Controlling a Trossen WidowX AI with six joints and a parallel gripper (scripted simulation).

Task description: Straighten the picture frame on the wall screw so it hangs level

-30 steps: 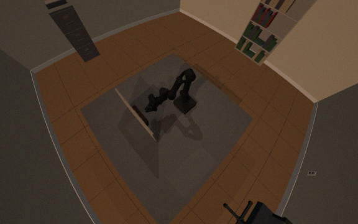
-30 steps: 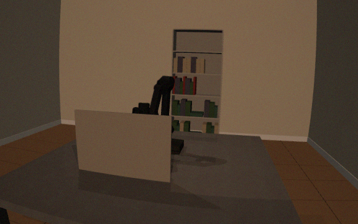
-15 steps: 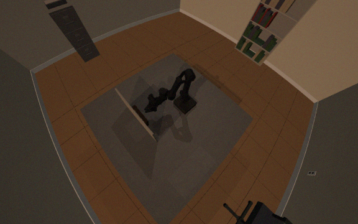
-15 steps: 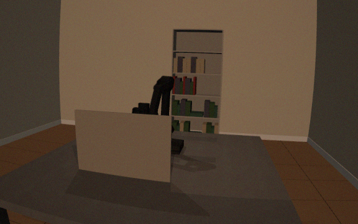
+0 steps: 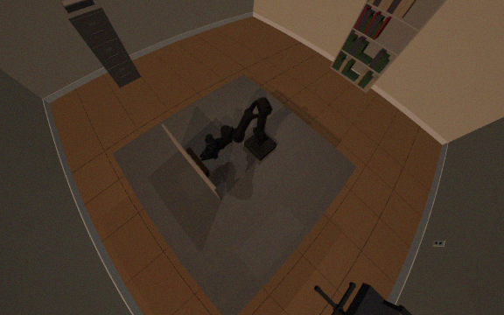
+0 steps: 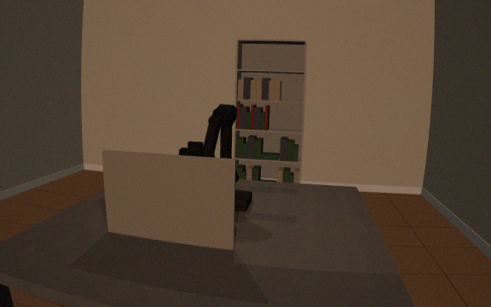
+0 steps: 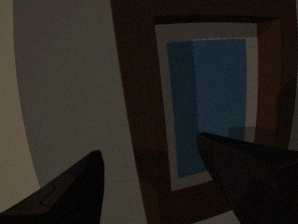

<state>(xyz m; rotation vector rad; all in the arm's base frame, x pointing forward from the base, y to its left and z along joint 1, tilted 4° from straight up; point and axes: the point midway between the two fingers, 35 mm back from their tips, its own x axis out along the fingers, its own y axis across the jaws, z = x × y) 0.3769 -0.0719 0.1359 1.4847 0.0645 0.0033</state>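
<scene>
Right now the picture frame is 5 cm below my gripper tip, 3 cm ahead of it and 1 cm to the right of it. Also, from my gripper tip: wall panel: 6 cm below, 4 cm ahead, 2 cm to the right.
</scene>
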